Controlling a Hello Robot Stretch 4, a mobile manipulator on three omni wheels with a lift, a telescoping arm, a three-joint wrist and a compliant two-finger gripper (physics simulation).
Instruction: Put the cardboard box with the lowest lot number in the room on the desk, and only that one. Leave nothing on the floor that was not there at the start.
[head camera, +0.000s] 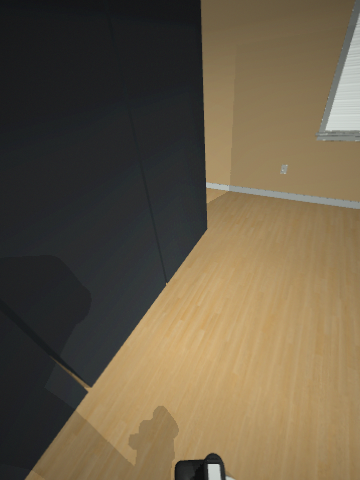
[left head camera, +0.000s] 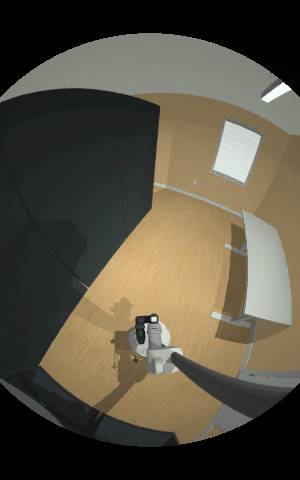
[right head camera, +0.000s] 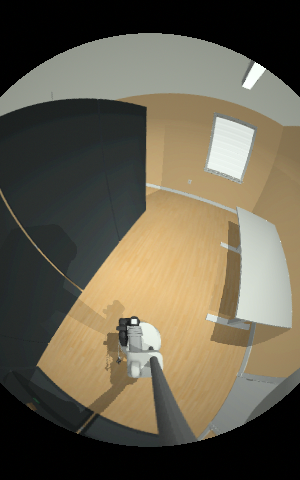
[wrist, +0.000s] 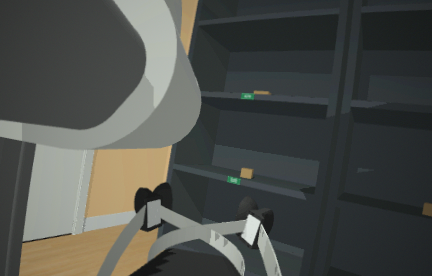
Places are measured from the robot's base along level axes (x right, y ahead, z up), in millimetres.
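Pixels of known places: gripper, fingertip midpoint: (left head camera: 142, 362) (right head camera: 125, 364) (wrist: 204, 205).
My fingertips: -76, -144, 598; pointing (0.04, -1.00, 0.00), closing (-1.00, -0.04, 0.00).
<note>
Behind a point stands the place of what it marks, as x, y, z.
Small brown cardboard boxes stand in the dark shelf unit in the wrist view: one box (wrist: 261, 92) {-253, -1455, 1005} on an upper shelf, one box (wrist: 246, 173) {-237, -1405, 531} on the shelf below, and part of another box (wrist: 428, 209) {-1010, -1006, 532} at the right edge. A green label (wrist: 247, 96) {-169, -1341, 945} and a lower green label (wrist: 233, 180) {-168, -1342, 488} sit on the shelf edges; their numbers are too small to read. My gripper (wrist: 204, 205) {-76, -144, 598} is open and empty, its fingertips apart, in front of the shelves. The white desk (left head camera: 270, 272) {1248, 346, 692} (right head camera: 265, 272) {1207, 347, 692} stands at the right in both side head views.
Tall dark panels (head camera: 100, 150) {-425, 1170, 1252} (left head camera: 75, 175) {-548, 945, 1218} (right head camera: 70, 175) {-494, 1042, 1228} rise close on the left. The dark shelf unit (wrist: 342, 65) {-591, -1160, 1139} fills the wrist view's right side. A grey-white door (wrist: 55, 190) {808, -1334, 255} shows at its left. A window (left head camera: 237, 151) {1801, 2473, 1420} (right head camera: 231, 148) {1815, 2465, 1403} is on the far wall.
</note>
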